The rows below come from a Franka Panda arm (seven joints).
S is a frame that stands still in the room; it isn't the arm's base.
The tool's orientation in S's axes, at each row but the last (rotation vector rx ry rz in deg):
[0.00, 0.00, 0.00]
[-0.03, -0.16, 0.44]
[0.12, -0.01, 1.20]
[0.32, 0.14, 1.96]
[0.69, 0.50, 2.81]
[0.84, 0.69, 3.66]
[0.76, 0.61, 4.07]
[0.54, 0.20, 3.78]
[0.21, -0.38, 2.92]
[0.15, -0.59, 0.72]
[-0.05, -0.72, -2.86]
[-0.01, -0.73, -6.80]
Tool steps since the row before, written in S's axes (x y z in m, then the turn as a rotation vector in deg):
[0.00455, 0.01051, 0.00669, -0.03, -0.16, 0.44]
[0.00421, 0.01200, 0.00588, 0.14, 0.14, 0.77]
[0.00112, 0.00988, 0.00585, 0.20, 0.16, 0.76]
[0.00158, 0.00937, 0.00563, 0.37, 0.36, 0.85]
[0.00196, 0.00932, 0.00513, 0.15, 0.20, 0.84]
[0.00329, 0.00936, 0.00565, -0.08, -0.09, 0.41]
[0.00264, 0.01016, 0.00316, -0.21, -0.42, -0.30]
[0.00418, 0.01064, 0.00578, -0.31, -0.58, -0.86]
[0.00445, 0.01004, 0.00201, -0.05, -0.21, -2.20]
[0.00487, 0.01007, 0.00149, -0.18, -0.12, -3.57]
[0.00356, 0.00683, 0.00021, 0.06, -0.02, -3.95]
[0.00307, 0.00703, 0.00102, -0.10, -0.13, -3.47]
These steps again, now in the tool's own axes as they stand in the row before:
[0.00455, 0.01051, 0.00669, -0.03, -0.16, 0.44]
[0.00432, 0.01196, 0.00587, 0.14, 0.14, 0.77]
[0.00133, 0.00987, 0.00583, 0.20, 0.16, 0.76]
[0.00189, 0.00934, 0.00558, 0.38, 0.35, 0.85]
[0.00237, 0.00927, 0.00504, 0.15, 0.20, 0.84]
[0.00382, 0.00922, 0.00556, -0.09, -0.08, 0.41]
[0.00332, 0.00999, 0.00306, -0.24, -0.41, -0.30]
[0.00485, 0.01040, 0.00570, -0.34, -0.57, -0.86]
[0.00497, 0.00981, 0.00194, -0.08, -0.21, -2.20]
[0.00501, 0.01001, 0.00141, -0.22, -0.13, -3.57]
[0.00322, 0.00700, 0.00017, 0.01, -0.01, -3.95]
[0.00223, 0.00734, 0.00099, -0.13, -0.14, -3.47]

